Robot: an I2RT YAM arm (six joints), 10 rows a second.
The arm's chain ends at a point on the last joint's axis. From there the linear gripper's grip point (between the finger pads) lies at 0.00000 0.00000 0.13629 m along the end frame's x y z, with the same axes.
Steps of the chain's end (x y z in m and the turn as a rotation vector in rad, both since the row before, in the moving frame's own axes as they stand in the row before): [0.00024 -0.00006 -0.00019 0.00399 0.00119 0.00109]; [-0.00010 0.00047 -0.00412 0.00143 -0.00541 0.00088]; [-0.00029 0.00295 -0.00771 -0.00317 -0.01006 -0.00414]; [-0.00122 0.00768 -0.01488 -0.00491 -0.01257 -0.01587]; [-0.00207 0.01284 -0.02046 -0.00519 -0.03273 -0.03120]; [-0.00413 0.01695 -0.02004 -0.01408 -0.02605 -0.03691]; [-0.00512 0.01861 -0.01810 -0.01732 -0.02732 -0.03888]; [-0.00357 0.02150 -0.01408 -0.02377 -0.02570 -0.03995]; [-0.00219 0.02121 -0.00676 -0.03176 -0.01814 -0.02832]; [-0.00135 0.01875 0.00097 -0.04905 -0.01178 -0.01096]
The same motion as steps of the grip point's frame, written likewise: [0.00040 -0.00060 -0.00019 0.00399 0.00119 0.00109]; [-0.00084 0.00027 -0.00412 0.00143 -0.00541 0.00088]; [-0.00166 0.00338 -0.00772 -0.00317 -0.01006 -0.00414]; [-0.00293 0.00836 -0.01489 -0.00491 -0.01257 -0.01587]; [-0.00652 0.01362 -0.02053 -0.00519 -0.03273 -0.03120]; [-0.00764 0.01893 -0.02010 -0.01408 -0.02605 -0.03691]; [-0.00880 0.02104 -0.01817 -0.01732 -0.02732 -0.03888]; [-0.00701 0.02481 -0.01416 -0.02377 -0.02570 -0.03995]; [-0.00460 0.02557 -0.00685 -0.03176 -0.01814 -0.02832]; [-0.00292 0.02544 0.00080 -0.04905 -0.01178 -0.01096]
